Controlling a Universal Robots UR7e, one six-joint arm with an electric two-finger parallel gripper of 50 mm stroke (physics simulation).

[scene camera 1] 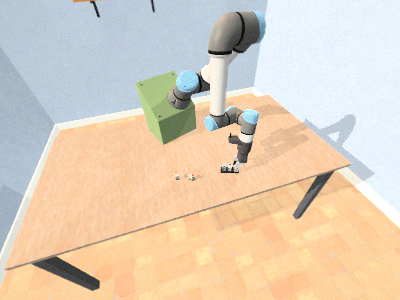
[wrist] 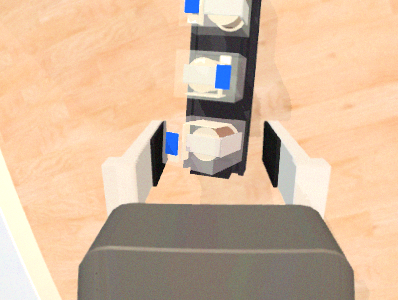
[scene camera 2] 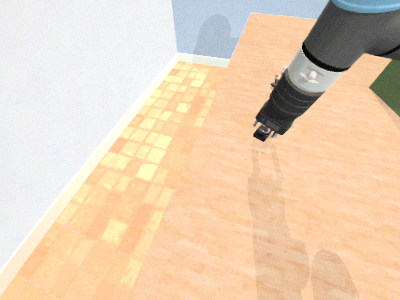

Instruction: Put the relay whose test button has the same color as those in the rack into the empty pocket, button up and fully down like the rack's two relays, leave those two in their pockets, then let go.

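Where they show: gripper, fingertip midpoint: (scene camera 1: 235, 168) (wrist: 214, 140) (scene camera 2: 264, 129); arm's base, origin of the base link: (scene camera 1: 179, 99).
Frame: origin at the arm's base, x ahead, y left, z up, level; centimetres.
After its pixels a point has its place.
The black rack (scene camera 1: 223, 171) (scene camera 2: 259, 135) @[x 49.0, y 26.0, z -23.1 cm] (wrist: 220, 44) @[x 46.9, y 19.4, z -22.3 cm] stands on the table. Two blue-button relays sit in it: one (wrist: 227, 9) @[x 45.9, y 18.4, z -19.9 cm] at the top edge of the wrist view, one (wrist: 204, 75) @[x 47.5, y 20.8, z -19.9 cm] in the middle pocket. A third blue-button relay (wrist: 214, 145) @[x 47.5, y 23.9, z -19.3 cm] is at the near end pocket. It looks tilted, unlike the other two, with its blue button leaning out past the rack's left edge, close to the left finger. Its seating depth is hidden. My gripper (scene camera 1: 237, 163) @[x 48.2, y 24.1, z -22.3 cm] (scene camera 2: 264, 129) @[x 48.2, y 24.1, z -22.3 cm] (wrist: 214, 140) @[x 48.2, y 24.1, z -22.3 cm] is open around this relay, holding nothing.
Two small loose relays (scene camera 1: 176, 176) @[x 47.2, y -10.0, z -20.8 cm] (scene camera 1: 191, 177) @[x 49.5, y -2.0, z -21.3 cm] stand on the table left of the rack in scene camera 1; a red button shows on one of them (scene camera 2: 276, 78) @[x 48.7, y -0.3, z -20.8 cm] in scene camera 2. A green block (scene camera 1: 172, 117) @[x 10.4, y -6.4, z -6.6 cm] stands farther back near the arm's base.
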